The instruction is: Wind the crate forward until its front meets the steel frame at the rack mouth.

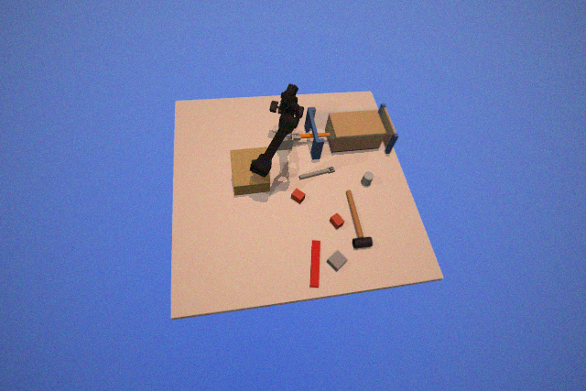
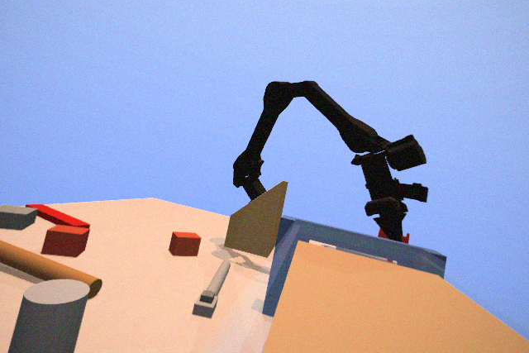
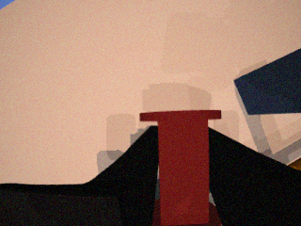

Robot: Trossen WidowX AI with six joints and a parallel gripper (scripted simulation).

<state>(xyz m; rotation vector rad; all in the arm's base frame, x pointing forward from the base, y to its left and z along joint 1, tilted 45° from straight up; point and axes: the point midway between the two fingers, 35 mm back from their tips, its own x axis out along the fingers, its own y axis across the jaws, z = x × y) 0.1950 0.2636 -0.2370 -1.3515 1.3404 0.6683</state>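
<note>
My gripper tip is now 50 mm to the left of the winch handle, 30 mm above it and 10 mm past it. Round my gripper tip: grey winch 120 mm to the right, 100 mm below, 40 mm behind; then blue steel frame 130 mm ahead, 110 mm to the right, 30 mm below; then red knob 20 mm to the right, 10 mm behind.
</note>
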